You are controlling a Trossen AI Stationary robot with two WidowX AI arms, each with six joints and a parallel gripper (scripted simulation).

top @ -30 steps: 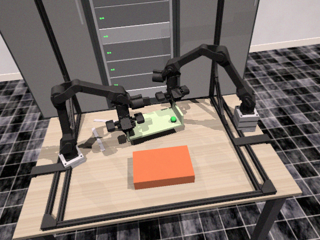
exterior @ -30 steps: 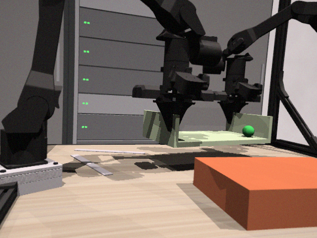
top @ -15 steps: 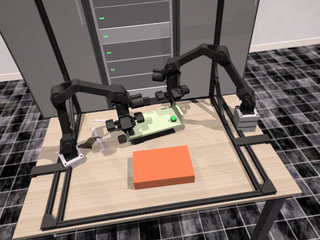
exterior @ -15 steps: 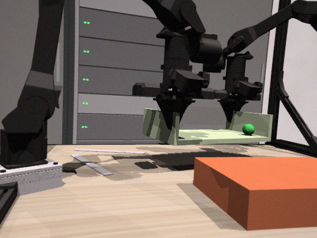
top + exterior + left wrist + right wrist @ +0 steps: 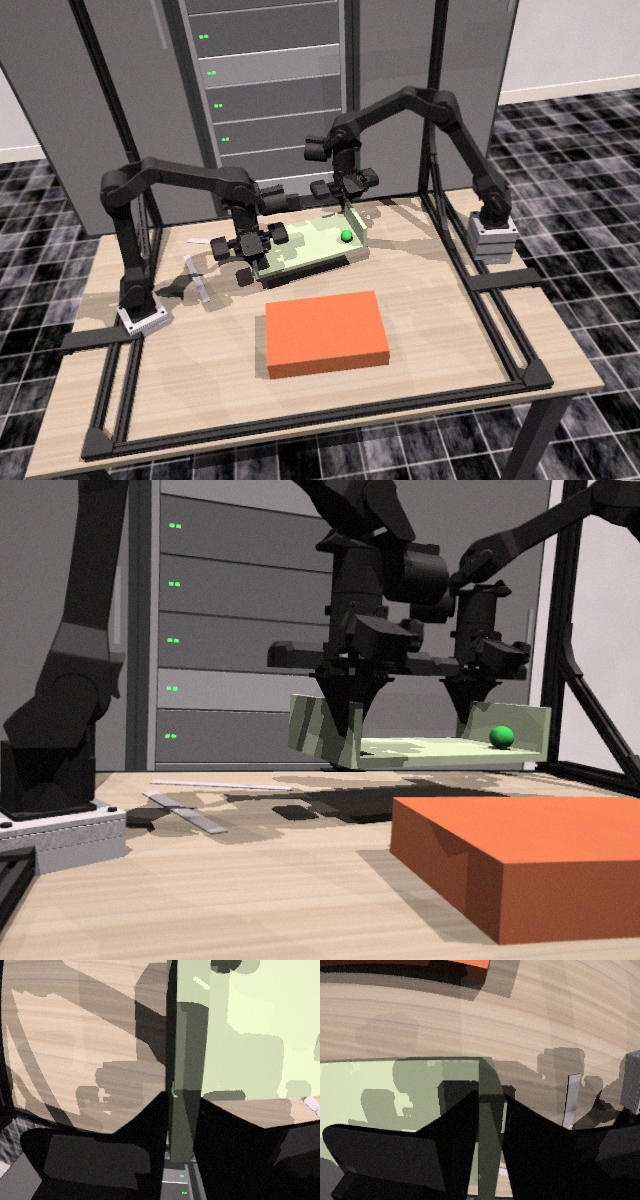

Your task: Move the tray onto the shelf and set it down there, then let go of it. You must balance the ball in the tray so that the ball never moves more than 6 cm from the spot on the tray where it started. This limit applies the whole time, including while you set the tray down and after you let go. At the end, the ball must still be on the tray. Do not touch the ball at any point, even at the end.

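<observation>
Now: left hand 110 mm short of the green ball, 30 mm to the left of it and 40 mm above it. Also, from my left hand: shelf (360 mm ahead, 150 mm to the right, 100 mm below); then pale green tray (80 mm ahead, 140 mm to the right, 50 mm below).
</observation>
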